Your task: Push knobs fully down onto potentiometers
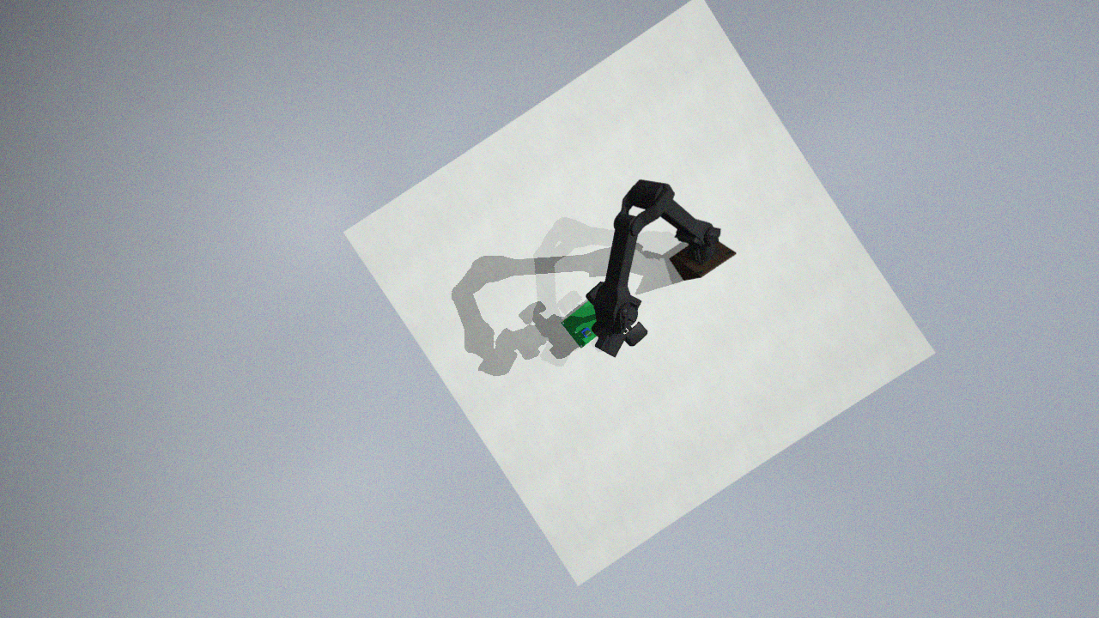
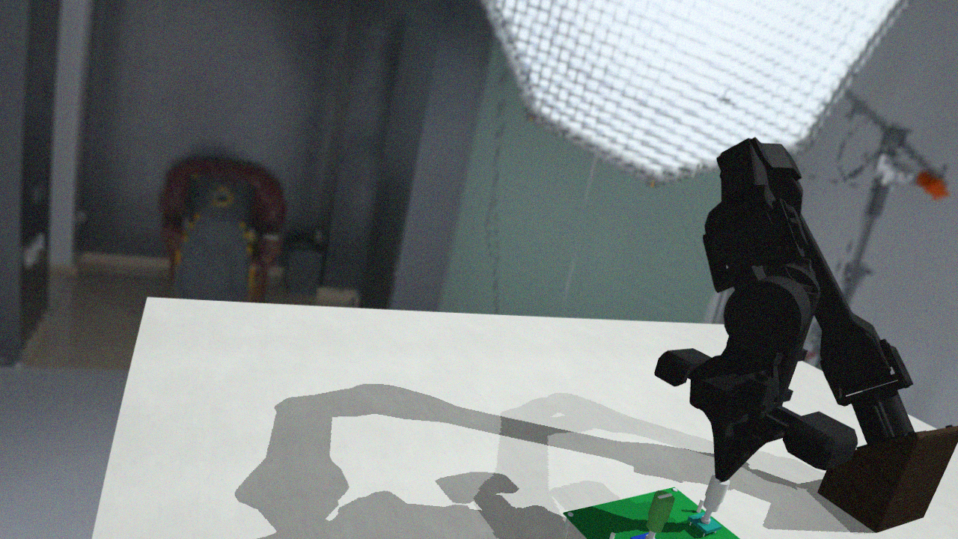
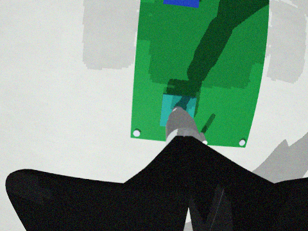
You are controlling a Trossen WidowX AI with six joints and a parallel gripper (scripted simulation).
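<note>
Right now the green knob is 90 mm ahead of my gripper tip, 10 mm to the left of it and 10 mm below it. From my gripper tip the other things lie so: white knob: 10 mm below.
</note>
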